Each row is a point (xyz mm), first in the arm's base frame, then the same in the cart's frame.
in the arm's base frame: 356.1 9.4 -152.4
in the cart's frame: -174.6 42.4 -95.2
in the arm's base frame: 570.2 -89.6 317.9
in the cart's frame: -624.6 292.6 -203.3
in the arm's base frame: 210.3 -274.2 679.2
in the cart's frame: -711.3 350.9 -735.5
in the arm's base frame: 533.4 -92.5 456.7
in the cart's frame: -681.7 376.5 -304.9
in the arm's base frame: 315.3 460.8 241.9
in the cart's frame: -118.7 634.8 -178.1
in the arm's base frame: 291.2 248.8 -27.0
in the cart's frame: -71.5 298.2 -129.9
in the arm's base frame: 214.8 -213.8 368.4
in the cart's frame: -505.7 196.2 -550.9
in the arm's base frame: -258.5 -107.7 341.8
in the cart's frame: -142.9 212.5 -873.5
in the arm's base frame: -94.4 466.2 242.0
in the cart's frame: 134.1 598.4 -498.5
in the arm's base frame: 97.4 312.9 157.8
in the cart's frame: -21.3 447.0 -356.1
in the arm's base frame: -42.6 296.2 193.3
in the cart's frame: 34.8 443.4 -490.2
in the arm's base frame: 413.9 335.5 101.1
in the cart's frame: -169.8 458.7 -70.2
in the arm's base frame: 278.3 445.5 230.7
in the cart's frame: -98.4 612.3 -206.6
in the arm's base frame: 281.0 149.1 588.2
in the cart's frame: -466.6 619.3 -489.5
